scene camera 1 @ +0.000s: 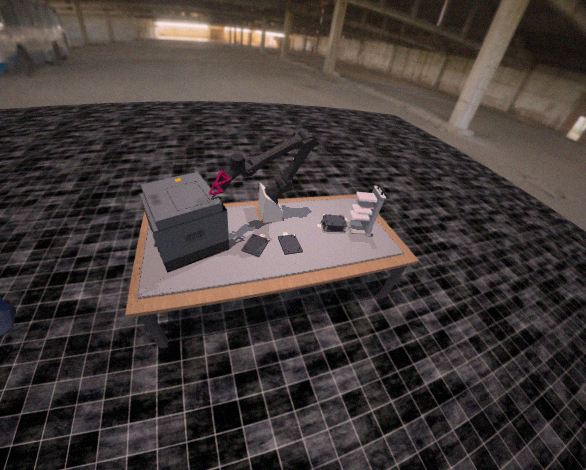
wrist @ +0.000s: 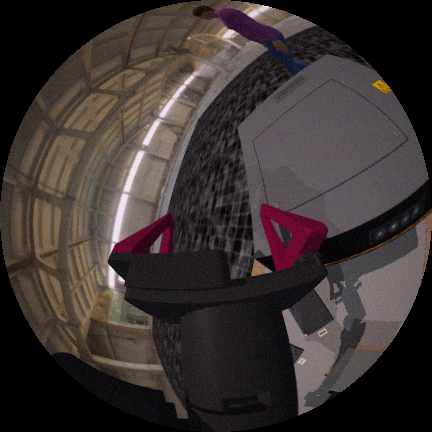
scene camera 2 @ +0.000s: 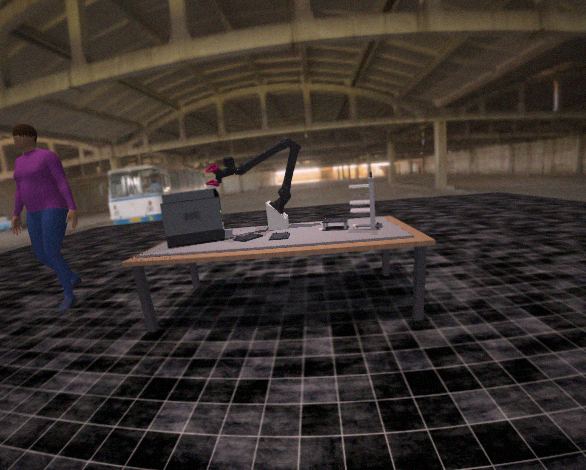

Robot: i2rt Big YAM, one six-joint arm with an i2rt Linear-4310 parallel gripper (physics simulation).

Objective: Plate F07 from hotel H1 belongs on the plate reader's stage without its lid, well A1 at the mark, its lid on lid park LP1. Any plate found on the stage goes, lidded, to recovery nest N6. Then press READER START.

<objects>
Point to a row of buttons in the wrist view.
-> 406, 216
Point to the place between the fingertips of the gripper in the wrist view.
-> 216, 212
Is the gripper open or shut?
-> Open.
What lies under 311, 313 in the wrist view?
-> A pad labelled N6.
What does the gripper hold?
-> Nothing.
</objects>
